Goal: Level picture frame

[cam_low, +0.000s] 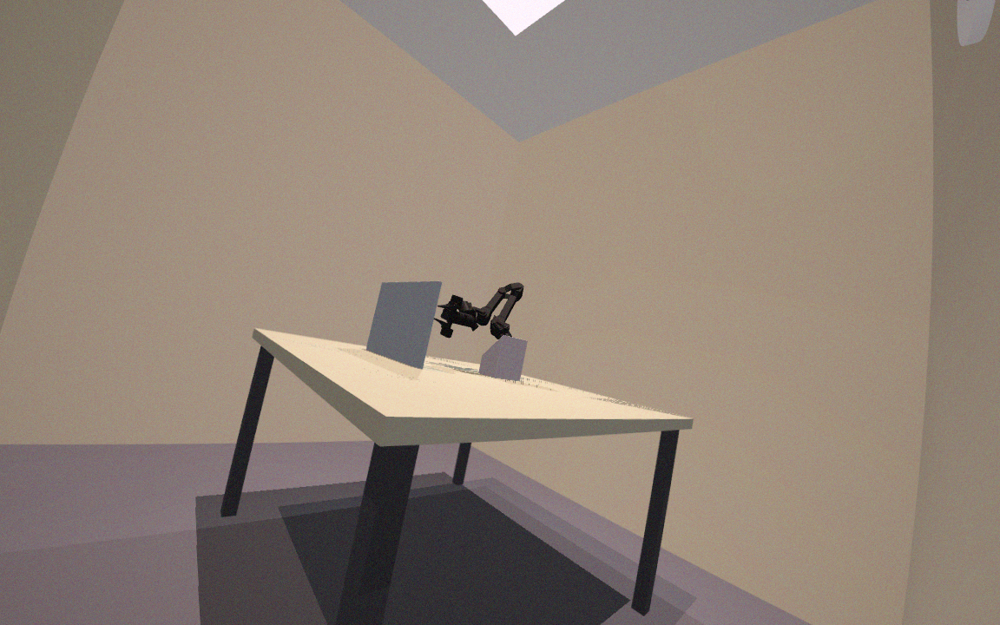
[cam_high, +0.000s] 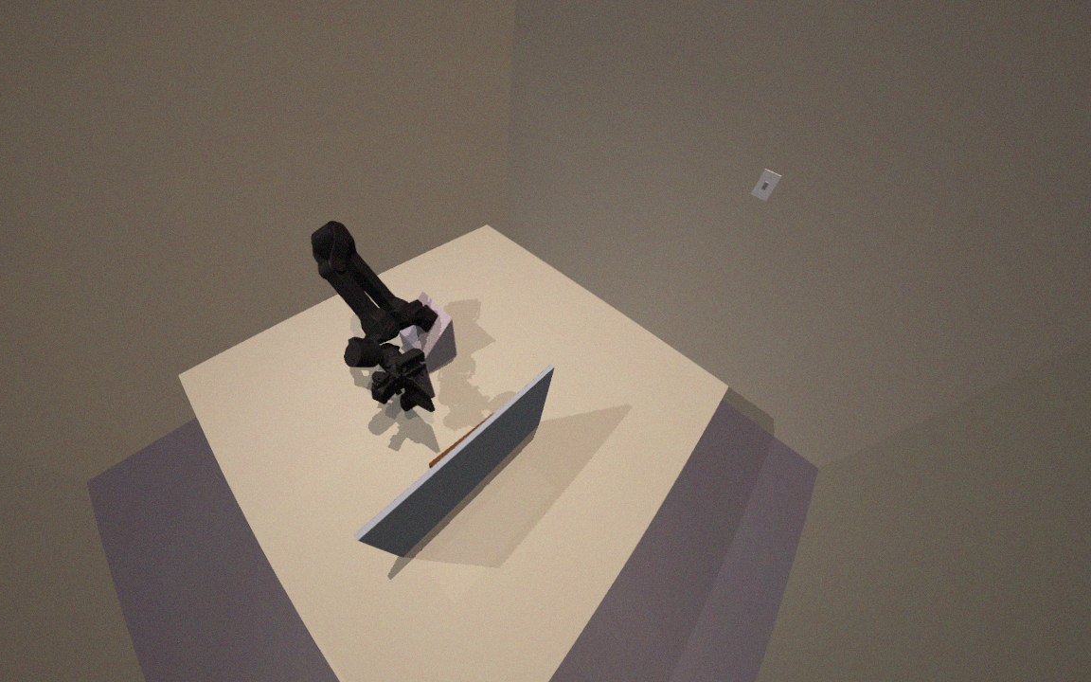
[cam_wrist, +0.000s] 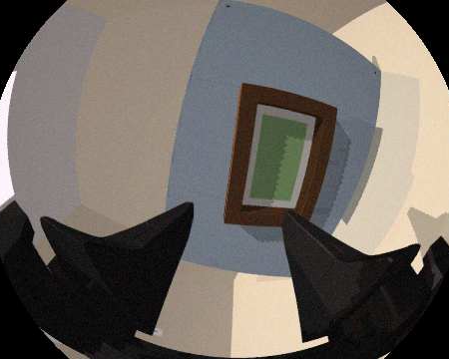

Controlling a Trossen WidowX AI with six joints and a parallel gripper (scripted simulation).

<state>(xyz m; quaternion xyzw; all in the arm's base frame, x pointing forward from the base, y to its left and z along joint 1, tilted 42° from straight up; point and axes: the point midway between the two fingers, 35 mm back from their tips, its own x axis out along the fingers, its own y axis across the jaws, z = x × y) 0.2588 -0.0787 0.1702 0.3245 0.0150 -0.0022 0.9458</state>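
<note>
Right now the picture frame is 13 cm ahead of my gripper tip, 6 cm below it and 1 cm to the right of it. Also, from my gripper tip: wall panel: 14 cm ahead, 7 cm below, 1 cm to the right.
</note>
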